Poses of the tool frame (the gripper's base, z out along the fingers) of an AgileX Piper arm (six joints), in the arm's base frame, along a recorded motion.
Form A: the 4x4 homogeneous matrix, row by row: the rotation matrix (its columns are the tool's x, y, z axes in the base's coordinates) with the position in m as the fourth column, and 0 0 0 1 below. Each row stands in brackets.
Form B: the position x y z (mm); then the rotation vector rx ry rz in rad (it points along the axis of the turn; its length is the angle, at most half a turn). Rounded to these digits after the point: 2 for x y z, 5 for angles.
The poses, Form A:
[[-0.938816, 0.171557, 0.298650, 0.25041], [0.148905, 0.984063, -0.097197, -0.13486], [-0.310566, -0.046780, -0.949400, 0.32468], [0, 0, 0, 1]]
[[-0.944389, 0.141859, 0.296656, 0.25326], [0.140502, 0.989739, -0.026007, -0.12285], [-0.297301, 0.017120, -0.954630, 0.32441], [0, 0, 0, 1]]
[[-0.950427, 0.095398, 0.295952, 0.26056], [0.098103, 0.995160, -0.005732, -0.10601], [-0.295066, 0.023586, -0.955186, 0.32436], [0, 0, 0, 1]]
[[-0.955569, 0.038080, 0.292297, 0.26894], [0.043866, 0.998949, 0.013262, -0.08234], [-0.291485, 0.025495, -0.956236, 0.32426], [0, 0, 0, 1]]
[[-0.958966, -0.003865, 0.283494, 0.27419], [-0.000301, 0.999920, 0.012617, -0.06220], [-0.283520, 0.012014, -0.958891, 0.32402], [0, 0, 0, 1]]
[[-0.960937, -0.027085, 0.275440, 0.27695], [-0.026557, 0.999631, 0.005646, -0.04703], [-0.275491, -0.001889, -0.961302, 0.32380], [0, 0, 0, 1]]
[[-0.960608, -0.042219, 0.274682, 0.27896], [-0.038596, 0.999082, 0.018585, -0.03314], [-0.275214, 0.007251, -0.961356, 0.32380], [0, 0, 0, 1]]
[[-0.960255, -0.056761, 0.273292, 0.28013], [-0.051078, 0.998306, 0.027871, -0.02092], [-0.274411, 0.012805, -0.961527, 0.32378], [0, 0, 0, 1]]
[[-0.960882, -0.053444, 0.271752, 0.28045], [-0.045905, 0.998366, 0.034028, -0.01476], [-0.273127, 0.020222, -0.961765, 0.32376], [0, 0, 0, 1]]
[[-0.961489, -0.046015, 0.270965, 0.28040], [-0.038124, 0.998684, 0.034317, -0.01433], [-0.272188, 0.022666, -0.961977, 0.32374], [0, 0, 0, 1]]
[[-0.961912, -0.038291, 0.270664, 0.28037], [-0.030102, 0.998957, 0.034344, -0.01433], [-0.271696, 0.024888, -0.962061, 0.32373], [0, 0, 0, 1]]
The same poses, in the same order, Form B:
250.41, -134.86, 324.68, 0.23331, 2.81917, -0.10482
253.26, -122.85, 324.41, 0.20561, 2.83178, -0.00647
260.56, -106.01, 324.36, 0.14077, 2.83770, 0.01299
268.94, -82.34, 324.26, 0.05960, 2.84454, 0.02819
274.19, -62.20, 324.02, -0.00303, 2.85408, 0.01794
276.95, -47.03, 323.80, -0.03915, 2.86222, 0.00274
278.96, -33.14, 323.80, -0.05899, 2.86232, 0.01886
280.13, -20.92, 323.78, -0.07875, 2.86284, 0.02971
280.45, -14.76, 323.76, -0.07258, 2.86435, 0.03963
280.40, -14.33, 323.74, -0.06147, 2.86551, 0.04163
280.37, -14.33, 323.73, -0.04997, 2.86614, 0.04328

